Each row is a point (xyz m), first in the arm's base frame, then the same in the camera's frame.
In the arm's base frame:
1: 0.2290 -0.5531 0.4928
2: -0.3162 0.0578 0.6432
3: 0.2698 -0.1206 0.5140
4: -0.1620 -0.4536 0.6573
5: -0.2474 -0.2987 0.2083
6: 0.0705 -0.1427 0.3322
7: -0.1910 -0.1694 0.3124
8: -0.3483 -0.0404 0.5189
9: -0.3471 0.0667 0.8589
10: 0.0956 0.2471 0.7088
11: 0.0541 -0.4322 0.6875
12: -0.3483 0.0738 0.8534
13: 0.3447 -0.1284 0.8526
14: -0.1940 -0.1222 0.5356
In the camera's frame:
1: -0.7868 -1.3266 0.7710
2: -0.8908 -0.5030 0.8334
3: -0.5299 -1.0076 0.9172
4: -1.0763 -1.0010 0.7784
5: -0.8314 -0.8513 0.3905
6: -0.5893 -0.9140 0.6703
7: -0.7718 -0.7774 0.5379
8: -0.9069 -0.5681 0.6863
9: -1.0111 -0.4652 1.0113
10: -0.5385 -0.5996 1.1095
11: -0.9326 -1.1137 0.8997
12: -1.0053 -0.4591 1.0078
13: -0.6471 -1.0405 1.2420
14: -0.8556 -0.7258 0.7438

